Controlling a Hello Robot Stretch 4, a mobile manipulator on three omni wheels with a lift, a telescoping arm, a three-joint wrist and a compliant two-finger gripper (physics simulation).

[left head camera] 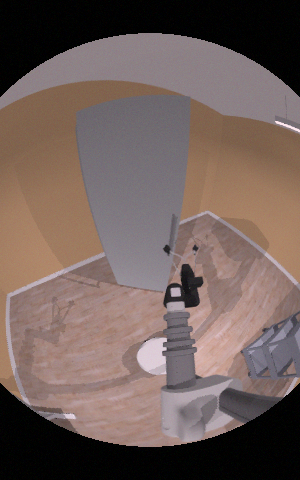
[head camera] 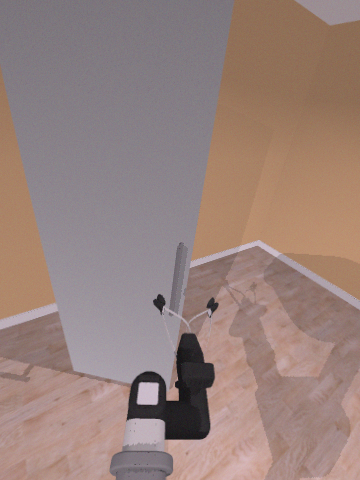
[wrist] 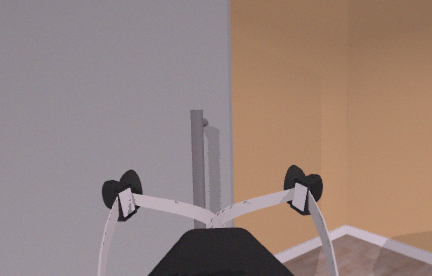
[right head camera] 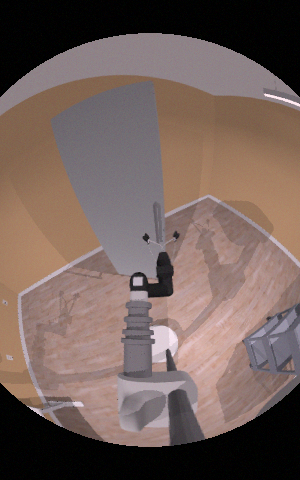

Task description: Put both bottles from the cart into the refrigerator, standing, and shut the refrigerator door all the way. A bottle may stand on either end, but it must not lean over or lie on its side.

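Where they show: gripper, fingertip midpoint: (left head camera: 180, 245) (head camera: 185, 297) (wrist: 213, 183) (right head camera: 160, 232); robot's base, link origin: (left head camera: 157, 354) (right head camera: 157, 342).
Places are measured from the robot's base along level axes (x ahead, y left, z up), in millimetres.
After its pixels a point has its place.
The tall grey refrigerator (head camera: 115, 150) {y 166, x 830, z 1400 mm} (left head camera: 135, 175) {y 153, x 828, z 1343 mm} (right head camera: 110, 165) {y 157, x 829, z 1365 mm} (wrist: 100, 100) {y 119, x 822, z 1150 mm} stands ahead and to the left, its flat front showing no visible gap. Its vertical bar handle (head camera: 177, 280) {y -71, x 728, z 981 mm} (left head camera: 173, 230) {y -89, x 787, z 977 mm} (right head camera: 157, 220) {y -77, x 788, z 954 mm} (wrist: 198, 160) {y -65, x 726, z 1047 mm} is near the right edge of that front. My gripper (head camera: 186, 305) {y -86, x 574, z 1047 mm} (left head camera: 181, 249) {y -86, x 574, z 1047 mm} (right head camera: 161, 236) {y -86, x 574, z 1047 mm} (wrist: 213, 183) {y -86, x 574, z 1047 mm} is open and empty. In the wrist view the handle appears between the fingertips, a little left of the middle, beyond them; no contact shows. The bottles do not show in these views, and the refrigerator's inside is hidden.
A grey-blue framed stand (left head camera: 271, 359) {y -970, x -334, z 505 mm} (right head camera: 271, 355) {y -973, x -366, z 503 mm} is at the right edge of the side head views; I cannot tell whether it is the cart. A white round disc (left head camera: 151, 356) {y 66, x -4, z 187 mm} (right head camera: 166, 344) {y -92, x -12, z 187 mm} is low beside the arm. Tan walls meet in a corner beyond the refrigerator's right side.
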